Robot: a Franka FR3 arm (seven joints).
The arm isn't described. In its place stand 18 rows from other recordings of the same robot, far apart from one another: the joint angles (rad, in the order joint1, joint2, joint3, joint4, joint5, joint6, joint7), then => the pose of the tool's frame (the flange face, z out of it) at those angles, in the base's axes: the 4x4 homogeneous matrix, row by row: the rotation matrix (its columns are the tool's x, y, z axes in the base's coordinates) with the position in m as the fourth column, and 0 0 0 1 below.
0.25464, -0.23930, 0.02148, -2.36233, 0.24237, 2.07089, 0.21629 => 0.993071, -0.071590, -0.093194, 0.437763; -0.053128, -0.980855, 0.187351, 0.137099; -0.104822, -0.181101, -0.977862, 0.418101; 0, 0, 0, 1
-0.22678, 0.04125, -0.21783, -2.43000, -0.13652, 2.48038, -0.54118 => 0.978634, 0.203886, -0.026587, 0.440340; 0.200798, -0.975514, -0.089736, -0.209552; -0.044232, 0.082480, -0.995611, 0.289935; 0, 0, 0, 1
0.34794, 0.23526, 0.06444, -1.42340, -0.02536, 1.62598, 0.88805 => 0.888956, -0.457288, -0.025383, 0.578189; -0.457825, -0.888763, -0.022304, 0.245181; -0.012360, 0.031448, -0.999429, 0.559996; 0, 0, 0, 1
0.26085, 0.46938, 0.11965, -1.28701, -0.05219, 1.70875, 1.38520 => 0.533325, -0.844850, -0.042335, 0.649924; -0.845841, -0.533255, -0.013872, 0.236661; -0.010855, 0.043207, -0.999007, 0.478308; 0, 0, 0, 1
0.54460, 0.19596, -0.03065, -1.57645, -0.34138, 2.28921, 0.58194 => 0.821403, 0.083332, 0.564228, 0.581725; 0.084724, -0.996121, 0.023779, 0.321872; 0.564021, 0.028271, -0.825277, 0.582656; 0, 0, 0, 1
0.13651, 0.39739, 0.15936, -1.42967, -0.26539, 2.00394, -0.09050 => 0.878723, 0.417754, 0.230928, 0.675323; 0.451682, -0.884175, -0.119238, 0.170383; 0.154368, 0.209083, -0.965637, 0.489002; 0, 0, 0, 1
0.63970, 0.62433, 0.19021, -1.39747, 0.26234, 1.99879, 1.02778 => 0.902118, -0.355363, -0.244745, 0.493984; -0.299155, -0.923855, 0.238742, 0.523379; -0.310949, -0.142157, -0.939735, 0.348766; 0, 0, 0, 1
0.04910, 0.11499, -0.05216, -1.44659, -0.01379, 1.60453, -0.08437 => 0.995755, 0.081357, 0.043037, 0.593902; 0.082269, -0.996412, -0.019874, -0.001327; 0.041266, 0.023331, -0.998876, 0.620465; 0, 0, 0, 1
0.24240, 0.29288, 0.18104, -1.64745, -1.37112, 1.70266, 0.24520 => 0.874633, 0.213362, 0.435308, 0.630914; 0.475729, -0.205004, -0.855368, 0.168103; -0.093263, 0.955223, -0.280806, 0.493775; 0, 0, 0, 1
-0.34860, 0.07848, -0.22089, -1.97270, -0.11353, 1.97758, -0.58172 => 0.990274, 0.064503, -0.123279, 0.473512; 0.056817, -0.996274, -0.064883, -0.309371; -0.127004, 0.057247, -0.990249, 0.425633; 0, 0, 0, 1
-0.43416, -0.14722, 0.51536, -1.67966, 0.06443, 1.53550, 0.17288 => 0.995369, -0.094917, -0.015222, 0.506271; -0.095063, -0.995429, -0.009150, 0.068088; -0.014284, 0.010555, -0.999842, 0.637451; 0, 0, 0, 1
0.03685, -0.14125, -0.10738, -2.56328, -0.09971, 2.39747, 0.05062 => 0.998639, -0.044977, -0.026408, 0.436587; -0.046272, -0.997644, -0.050656, -0.030856; -0.024067, 0.051809, -0.998367, 0.313571; 0, 0, 0, 1
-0.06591, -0.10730, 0.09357, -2.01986, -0.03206, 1.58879, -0.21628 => 0.917414, 0.240325, -0.317169, 0.486970; 0.236830, -0.970256, -0.050148, 0.011258; -0.319787, -0.029108, -0.947042, 0.475463; 0, 0, 0, 1
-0.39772, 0.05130, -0.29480, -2.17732, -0.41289, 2.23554, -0.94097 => 0.849676, 0.498302, -0.172470, 0.410818; 0.441033, -0.850856, -0.285543, -0.355405; -0.289034, 0.166554, -0.942719, 0.371839; 0, 0, 0, 1
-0.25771, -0.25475, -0.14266, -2.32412, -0.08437, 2.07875, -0.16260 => 0.981517, -0.191254, -0.006850, 0.427070; -0.191376, -0.980775, -0.038162, -0.187295; 0.000580, 0.038768, -0.999248, 0.441041; 0, 0, 0, 1
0.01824, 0.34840, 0.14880, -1.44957, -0.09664, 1.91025, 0.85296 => 0.776693, -0.618046, 0.121522, 0.671031; -0.620406, -0.783974, -0.021938, 0.091417; 0.108829, -0.058354, -0.992346, 0.501442; 0, 0, 0, 1
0.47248, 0.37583, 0.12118, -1.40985, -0.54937, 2.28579, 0.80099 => 0.784551, 0.016650, 0.619841, 0.607280; 0.037698, -0.999071, -0.020879, 0.376522; 0.618918, 0.039748, -0.784450, 0.548050; 0, 0, 0, 1
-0.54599, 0.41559, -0.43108, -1.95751, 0.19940, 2.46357, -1.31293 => 0.972905, 0.227198, 0.042854, 0.362690; 0.230941, -0.963800, -0.133251, -0.513095; 0.011029, 0.139538, -0.990155, 0.293562; 0, 0, 0, 1
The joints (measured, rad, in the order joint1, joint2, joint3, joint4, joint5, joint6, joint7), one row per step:
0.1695 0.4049 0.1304 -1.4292 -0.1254 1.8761 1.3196
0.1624 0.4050 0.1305 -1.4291 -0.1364 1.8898 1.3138
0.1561 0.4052 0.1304 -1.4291 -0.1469 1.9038 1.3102
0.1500 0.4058 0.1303 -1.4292 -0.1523 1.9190 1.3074
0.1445 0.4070 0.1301 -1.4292 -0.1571 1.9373 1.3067
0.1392 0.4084 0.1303 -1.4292 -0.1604 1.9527 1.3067
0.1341 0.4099 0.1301 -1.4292 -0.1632 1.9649 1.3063
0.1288 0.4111 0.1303 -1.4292 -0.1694 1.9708 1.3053
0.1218 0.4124 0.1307 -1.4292 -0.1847 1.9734 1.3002
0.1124 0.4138 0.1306 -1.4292 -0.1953 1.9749 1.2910
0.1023 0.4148 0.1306 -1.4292 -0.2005 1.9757 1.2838
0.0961 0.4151 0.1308 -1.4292 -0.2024 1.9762 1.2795
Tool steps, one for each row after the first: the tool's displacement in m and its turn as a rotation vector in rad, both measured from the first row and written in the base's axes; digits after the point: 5 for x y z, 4 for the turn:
0.00283 -0.00489 0.00132 -0.0062 -0.0158 0.0026
0.00550 -0.00931 0.00257 -0.0120 -0.0316 0.0037
0.00814 -0.01320 0.00360 -0.0129 -0.0466 0.0030
0.01100 -0.01658 0.00458 -0.0122 -0.0640 0.0009
0.01346 -0.01963 0.00516 -0.0109 -0.0781 -0.0019
0.01564 -0.02287 0.00536 -0.0104 -0.0889 -0.0049
0.01723 -0.02648 0.00517 -0.0148 -0.0948 -0.0066
0.01892 -0.03182 0.00466 -0.0290 -0.0994 -0.0032
0.02081 -0.03883 0.00392 -0.0400 -0.1012 -0.0001
0.02249 -0.04600 0.00336 -0.0461 -0.1015 -0.0014
0.02340 -0.05021 0.00322 -0.0484 -0.1016 -0.0025

